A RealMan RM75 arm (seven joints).
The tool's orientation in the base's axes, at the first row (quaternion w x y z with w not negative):
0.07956, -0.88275, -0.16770, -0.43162
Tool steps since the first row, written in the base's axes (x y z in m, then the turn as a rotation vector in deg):
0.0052, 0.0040, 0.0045, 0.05, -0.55, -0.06
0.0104, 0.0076, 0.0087, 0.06, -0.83, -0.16
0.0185, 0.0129, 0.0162, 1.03, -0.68, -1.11
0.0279, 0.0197, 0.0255, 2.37, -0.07, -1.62
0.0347, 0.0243, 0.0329, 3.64, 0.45, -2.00
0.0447, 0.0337, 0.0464, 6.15, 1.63, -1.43
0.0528, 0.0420, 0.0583, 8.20, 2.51, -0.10
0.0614, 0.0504, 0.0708, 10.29, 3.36, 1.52
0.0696, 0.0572, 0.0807, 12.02, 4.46, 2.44
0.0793, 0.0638, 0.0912, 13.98, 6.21, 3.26
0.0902, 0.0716, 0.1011, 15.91, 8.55, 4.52
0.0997, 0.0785, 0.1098, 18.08, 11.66, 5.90
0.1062, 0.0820, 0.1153, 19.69, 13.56, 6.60
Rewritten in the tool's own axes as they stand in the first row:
0.0074, -0.0018, 0.0022, -0.14, 0.53, -0.08
0.0145, -0.0032, 0.0045, -0.28, 0.79, -0.09
0.0263, -0.0052, 0.0073, -0.44, 1.00, 1.25
0.0405, -0.0081, 0.0105, 0.06, 0.92, 2.72
0.0513, -0.0098, 0.0122, 0.60, 0.90, 4.03
0.0698, -0.0149, 0.0140, 2.76, 0.72, 5.87
0.0857, -0.0196, 0.0150, 5.18, 0.65, 6.81
0.1024, -0.0242, 0.0160, 7.84, 0.63, 7.59
0.1164, -0.0275, 0.0179, 9.80, 0.24, 8.61
0.1317, -0.0301, 0.0204, 11.97, -0.67, 10.05
0.1475, -0.0333, 0.0246, 14.60, -2.14, 11.36
0.1614, -0.0363, 0.0282, 17.63, -4.24, 12.99
0.1702, -0.0371, 0.0306, 19.54, -5.42, 14.29

